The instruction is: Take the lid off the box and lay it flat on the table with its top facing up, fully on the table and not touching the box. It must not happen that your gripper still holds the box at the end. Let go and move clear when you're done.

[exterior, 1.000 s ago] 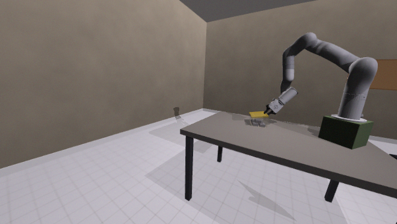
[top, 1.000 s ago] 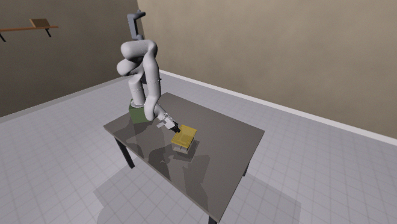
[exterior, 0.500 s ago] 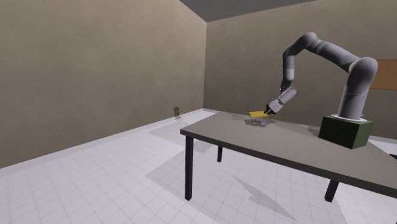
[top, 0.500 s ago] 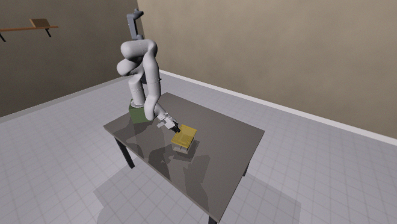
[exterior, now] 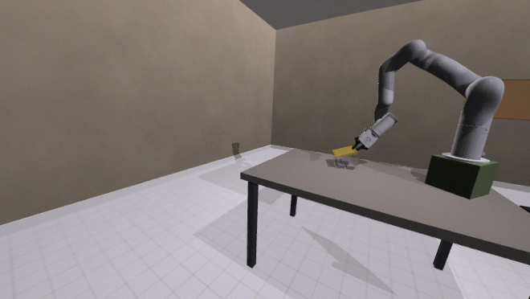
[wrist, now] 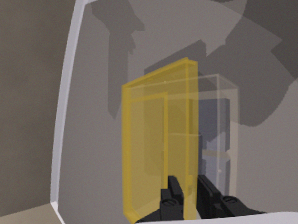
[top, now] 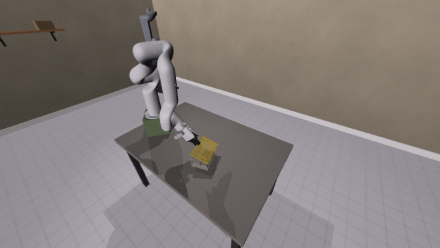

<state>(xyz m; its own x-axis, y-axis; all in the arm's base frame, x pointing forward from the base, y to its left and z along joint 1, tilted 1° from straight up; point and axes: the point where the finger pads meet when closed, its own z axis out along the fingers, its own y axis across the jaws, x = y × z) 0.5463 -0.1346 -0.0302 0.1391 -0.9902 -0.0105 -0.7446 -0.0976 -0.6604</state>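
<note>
Now: the yellow lid 8 cm ahead of my hand and 3 cm below it. Round my hand: grey box: 10 cm below, 6 cm ahead.
</note>
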